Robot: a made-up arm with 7 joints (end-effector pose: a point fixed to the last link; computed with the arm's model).
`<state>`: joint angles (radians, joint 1 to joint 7).
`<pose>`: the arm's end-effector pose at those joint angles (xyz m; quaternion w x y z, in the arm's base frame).
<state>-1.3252 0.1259 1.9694 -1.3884 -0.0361 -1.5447 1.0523</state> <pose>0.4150 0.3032 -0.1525 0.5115 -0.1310 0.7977 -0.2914</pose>
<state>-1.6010 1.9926 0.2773 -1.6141 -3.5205 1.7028 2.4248</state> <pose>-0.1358 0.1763 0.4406 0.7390 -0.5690 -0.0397 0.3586</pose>
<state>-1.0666 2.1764 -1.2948 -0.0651 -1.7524 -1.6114 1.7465</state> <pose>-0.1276 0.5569 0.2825 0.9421 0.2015 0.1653 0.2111</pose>
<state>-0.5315 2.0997 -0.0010 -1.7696 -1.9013 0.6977 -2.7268</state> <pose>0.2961 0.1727 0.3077 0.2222 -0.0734 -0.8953 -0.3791</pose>
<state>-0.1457 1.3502 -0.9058 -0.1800 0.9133 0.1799 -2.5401</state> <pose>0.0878 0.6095 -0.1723 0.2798 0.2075 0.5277 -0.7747</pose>
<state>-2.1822 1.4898 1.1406 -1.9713 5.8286 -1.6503 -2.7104</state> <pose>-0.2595 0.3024 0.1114 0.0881 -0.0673 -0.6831 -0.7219</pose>
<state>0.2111 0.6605 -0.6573 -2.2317 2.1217 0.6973 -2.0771</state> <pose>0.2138 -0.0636 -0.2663 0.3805 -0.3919 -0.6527 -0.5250</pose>
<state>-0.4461 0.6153 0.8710 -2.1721 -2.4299 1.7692 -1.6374</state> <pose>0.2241 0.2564 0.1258 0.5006 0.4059 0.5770 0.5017</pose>
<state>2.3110 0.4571 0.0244 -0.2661 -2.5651 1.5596 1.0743</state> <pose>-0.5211 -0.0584 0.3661 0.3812 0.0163 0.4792 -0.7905</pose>
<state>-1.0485 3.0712 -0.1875 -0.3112 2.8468 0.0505 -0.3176</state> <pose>-0.4456 0.1317 0.4389 0.2618 -0.1712 0.9385 -0.1463</pose>
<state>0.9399 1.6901 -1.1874 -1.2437 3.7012 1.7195 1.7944</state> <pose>-0.2545 0.4574 -0.1987 0.4501 0.0664 -0.4788 -0.7508</pose>
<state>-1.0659 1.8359 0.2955 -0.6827 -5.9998 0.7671 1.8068</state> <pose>0.0878 0.4896 0.3760 0.0272 -0.1633 -0.7556 0.6338</pose>
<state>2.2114 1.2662 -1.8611 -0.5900 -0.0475 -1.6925 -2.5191</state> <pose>-0.3751 0.2275 0.4514 0.4913 -0.4638 -0.5177 -0.5249</pose>
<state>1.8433 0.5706 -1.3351 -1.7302 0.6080 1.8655 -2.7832</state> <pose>-0.3680 -0.2775 -0.0877 0.0929 0.8735 0.3620 0.3120</pose>
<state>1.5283 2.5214 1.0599 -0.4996 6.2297 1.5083 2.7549</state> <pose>0.4646 0.4215 0.0916 0.0062 0.4114 -0.8275 0.3821</pose>
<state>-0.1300 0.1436 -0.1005 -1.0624 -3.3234 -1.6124 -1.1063</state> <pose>0.3662 0.0257 -0.4562 0.5556 0.2708 -0.0430 0.7849</pose>
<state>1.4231 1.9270 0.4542 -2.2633 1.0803 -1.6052 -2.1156</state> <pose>0.1813 0.1967 -0.2080 0.0313 0.5579 -0.7006 -0.4439</pose>
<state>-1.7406 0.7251 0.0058 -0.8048 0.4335 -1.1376 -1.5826</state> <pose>0.4722 0.0812 0.3835 0.2224 -0.6749 0.6759 -0.1954</pose>
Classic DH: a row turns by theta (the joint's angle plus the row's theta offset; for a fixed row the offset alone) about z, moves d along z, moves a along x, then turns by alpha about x. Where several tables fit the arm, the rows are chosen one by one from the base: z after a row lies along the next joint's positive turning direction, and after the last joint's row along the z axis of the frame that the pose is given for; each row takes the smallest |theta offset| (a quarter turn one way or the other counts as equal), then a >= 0, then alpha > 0; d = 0 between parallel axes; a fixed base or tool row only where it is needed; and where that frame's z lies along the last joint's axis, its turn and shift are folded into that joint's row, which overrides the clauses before.
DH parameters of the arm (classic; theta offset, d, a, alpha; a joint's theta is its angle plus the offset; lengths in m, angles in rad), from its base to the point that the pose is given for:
base (fixed): 0 0 0 -1.2217
joint 1: 1.5708 0 0 1.5708
joint 2: 1.2217 0 0 -1.5708
joint 3: -1.5708 -0.2984 0.0335 -1.5708
joint 4: 0 0 -0.0408 1.5708
joint 5: 0 -0.3369 0 -1.5708
joint 6: 0 0 0 1.5708
joint 7: 0 0 0 0

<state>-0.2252 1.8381 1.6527 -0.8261 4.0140 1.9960 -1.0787</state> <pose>-0.0663 0.4736 0.3815 0.3544 0.2190 0.5485 0.7250</pose>
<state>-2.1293 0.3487 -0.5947 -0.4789 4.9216 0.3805 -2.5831</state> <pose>0.4556 -0.2289 0.3782 0.2396 -0.7240 -0.6376 0.1090</pose>
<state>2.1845 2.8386 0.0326 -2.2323 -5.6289 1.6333 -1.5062</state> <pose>-0.1011 0.1739 -0.2829 0.3135 0.3453 -0.5563 0.6878</pose>
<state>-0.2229 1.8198 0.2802 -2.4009 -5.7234 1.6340 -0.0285</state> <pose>0.2567 0.0346 0.1534 0.6616 0.6129 -0.3310 -0.2776</pose>
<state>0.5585 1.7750 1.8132 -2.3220 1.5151 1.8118 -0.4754</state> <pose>0.0864 0.0369 0.3089 0.6932 0.4659 -0.3234 -0.4448</pose>
